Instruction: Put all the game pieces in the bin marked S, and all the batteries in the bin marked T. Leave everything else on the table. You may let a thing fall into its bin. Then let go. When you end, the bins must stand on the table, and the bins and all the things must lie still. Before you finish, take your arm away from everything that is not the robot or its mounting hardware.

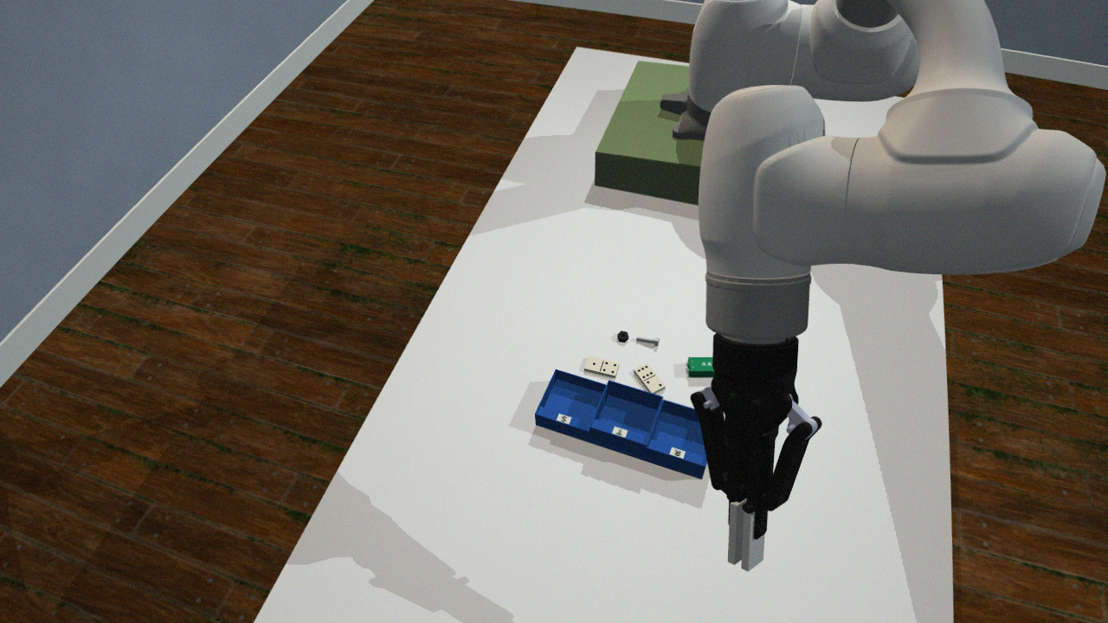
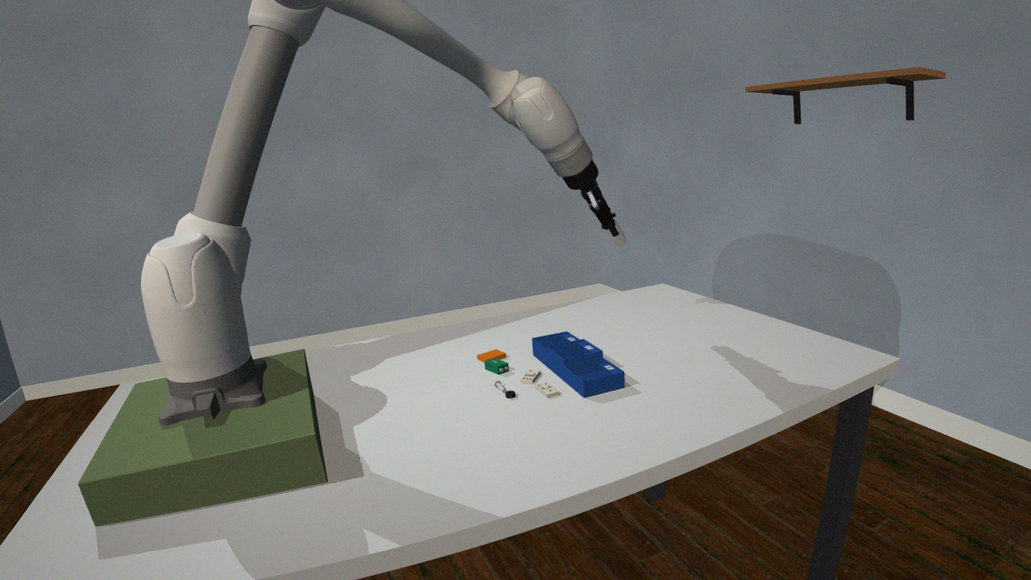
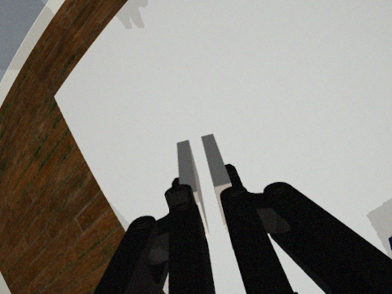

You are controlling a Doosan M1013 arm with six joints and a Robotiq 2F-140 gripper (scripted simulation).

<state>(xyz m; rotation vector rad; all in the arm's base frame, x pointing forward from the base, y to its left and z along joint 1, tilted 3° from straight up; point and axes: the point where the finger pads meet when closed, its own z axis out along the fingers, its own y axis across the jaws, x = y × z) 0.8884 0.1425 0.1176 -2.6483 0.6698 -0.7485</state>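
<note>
Now: the blue three-compartment bin 21 cm below my hand, 21 cm behind it and 16 cm to the right of it. Round my hand: green 9 V battery: 34 cm behind, 23 cm below, 8 cm to the right; then orange block: 33 cm behind, 23 cm below; then cream domino: 30 cm behind, 23 cm below, 15 cm to the right.
</note>
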